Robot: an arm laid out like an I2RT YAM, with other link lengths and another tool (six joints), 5 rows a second.
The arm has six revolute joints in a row. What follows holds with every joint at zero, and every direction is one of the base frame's.
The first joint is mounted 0.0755 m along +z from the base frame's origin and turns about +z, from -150 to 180 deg.
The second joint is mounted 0.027 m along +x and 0.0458 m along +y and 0.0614 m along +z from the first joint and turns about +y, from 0 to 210 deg.
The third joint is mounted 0.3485 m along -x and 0.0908 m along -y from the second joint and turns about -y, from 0 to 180 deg.
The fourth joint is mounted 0.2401 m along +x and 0.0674 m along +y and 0.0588 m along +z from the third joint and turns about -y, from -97 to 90 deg.
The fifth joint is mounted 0.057 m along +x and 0.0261 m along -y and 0.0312 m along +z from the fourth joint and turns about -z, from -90 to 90 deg.
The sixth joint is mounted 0.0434 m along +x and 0.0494 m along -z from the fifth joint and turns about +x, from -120 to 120 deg.
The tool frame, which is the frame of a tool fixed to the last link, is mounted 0.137 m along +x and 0.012 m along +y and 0.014 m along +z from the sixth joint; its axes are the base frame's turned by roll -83, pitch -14.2 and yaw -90 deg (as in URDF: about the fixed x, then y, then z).
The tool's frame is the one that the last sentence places.
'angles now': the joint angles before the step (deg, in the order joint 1, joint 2, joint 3, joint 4, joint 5, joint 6). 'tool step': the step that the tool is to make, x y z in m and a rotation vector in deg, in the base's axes. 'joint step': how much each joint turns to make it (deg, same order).
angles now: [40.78 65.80 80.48 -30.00 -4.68 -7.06]
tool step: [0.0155 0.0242 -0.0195 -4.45 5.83 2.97]
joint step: [-0.33 6.49 5.00 -5.91 -3.25 -0.68]
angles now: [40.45 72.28 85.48 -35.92 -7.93 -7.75]
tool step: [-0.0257 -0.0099 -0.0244 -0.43 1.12 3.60]
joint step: [-0.59 -4.59 -7.37 1.41 -4.00 -1.32]
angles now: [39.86 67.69 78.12 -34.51 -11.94 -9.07]
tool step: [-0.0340 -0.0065 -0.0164 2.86 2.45 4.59]
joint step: [0.03 -5.22 -7.01 2.17 -5.69 1.65]
